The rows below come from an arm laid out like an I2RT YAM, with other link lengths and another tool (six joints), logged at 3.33 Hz.
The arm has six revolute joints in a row. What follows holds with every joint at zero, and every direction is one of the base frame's. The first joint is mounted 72.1 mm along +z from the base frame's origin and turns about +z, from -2.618 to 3.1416 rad. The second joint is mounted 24.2 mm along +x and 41 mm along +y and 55.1 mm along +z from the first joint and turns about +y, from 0 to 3.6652 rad. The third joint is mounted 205.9 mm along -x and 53.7 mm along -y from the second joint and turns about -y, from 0 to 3.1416 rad. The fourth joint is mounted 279.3 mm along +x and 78.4 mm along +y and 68.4 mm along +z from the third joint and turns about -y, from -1.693 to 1.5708 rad. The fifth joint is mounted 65.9 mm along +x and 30.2 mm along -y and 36 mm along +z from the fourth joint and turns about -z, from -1.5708 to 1.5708 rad. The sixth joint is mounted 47.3 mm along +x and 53.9 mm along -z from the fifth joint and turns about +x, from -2.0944 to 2.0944 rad. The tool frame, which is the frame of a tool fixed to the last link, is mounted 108 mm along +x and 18 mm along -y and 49 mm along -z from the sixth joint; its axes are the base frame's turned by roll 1.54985, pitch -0.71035 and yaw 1.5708 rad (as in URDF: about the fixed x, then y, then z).
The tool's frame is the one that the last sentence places.
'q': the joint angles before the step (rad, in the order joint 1, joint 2, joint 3, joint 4, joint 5, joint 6). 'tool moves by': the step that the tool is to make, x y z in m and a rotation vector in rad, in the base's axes. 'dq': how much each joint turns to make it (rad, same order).
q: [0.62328, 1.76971, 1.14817, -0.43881, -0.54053, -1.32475]
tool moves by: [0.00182, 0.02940, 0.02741, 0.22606, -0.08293, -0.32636]
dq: [0.11545, -0.14226, -0.18917, 0.45705, 0.19941, 0.45725]
